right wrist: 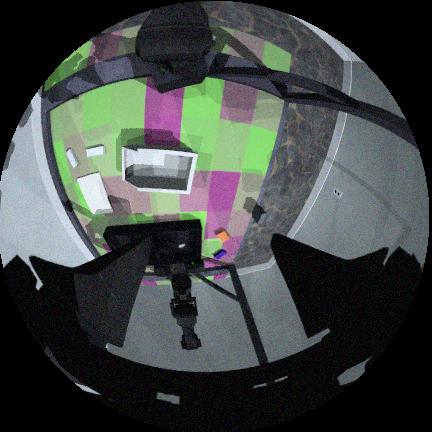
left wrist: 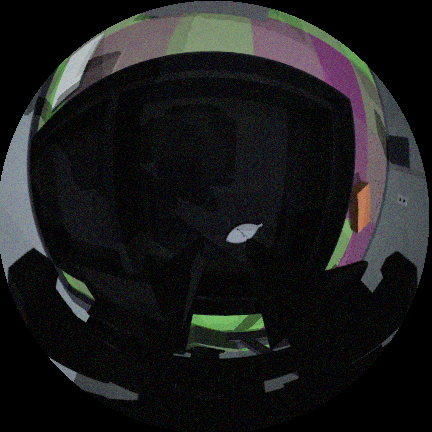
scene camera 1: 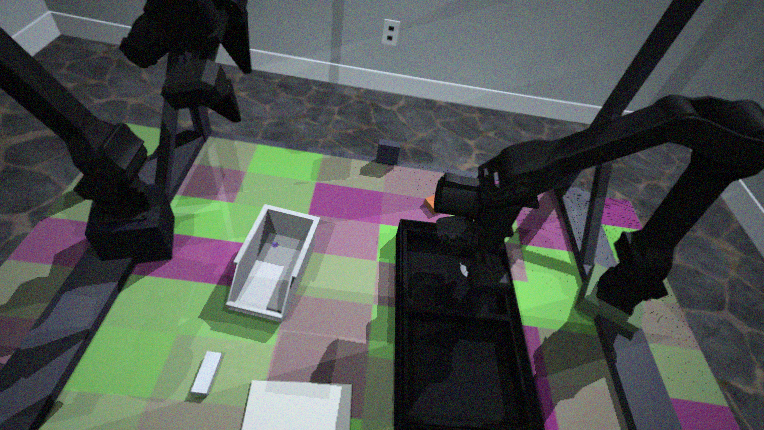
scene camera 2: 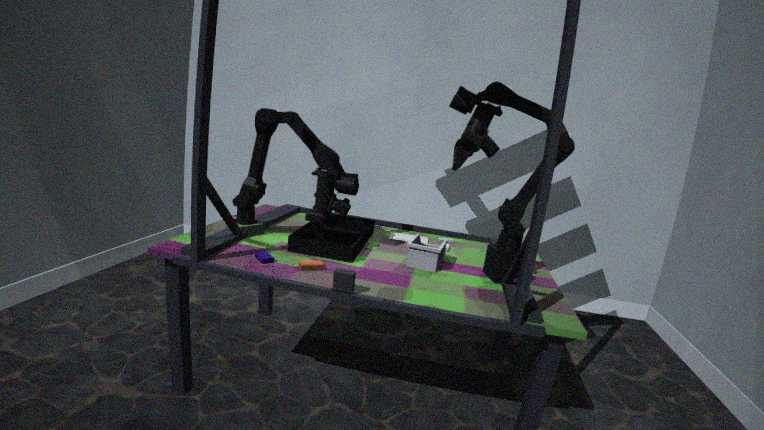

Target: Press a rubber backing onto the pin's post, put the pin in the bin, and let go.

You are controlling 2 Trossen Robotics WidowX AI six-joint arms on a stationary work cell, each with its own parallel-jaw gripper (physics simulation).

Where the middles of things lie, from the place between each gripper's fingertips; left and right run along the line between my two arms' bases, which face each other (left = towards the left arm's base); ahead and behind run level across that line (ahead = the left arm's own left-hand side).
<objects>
Right now my left hand is 9 cm short of the black bin [scene camera 1: 457,352], 3 cm to the left of it and 1 cm above it. From my left hand the other things lie so: white open box [scene camera 1: 266,278]: 35 cm to the right, 4 cm ahead.
Right now the white open box is 28 cm below my right hand, 8 cm ahead of it and 5 cm to the left of it. The rest, counted from my right hand: black bin: 37 cm to the left, 29 cm below, 13 cm ahead.
</objects>
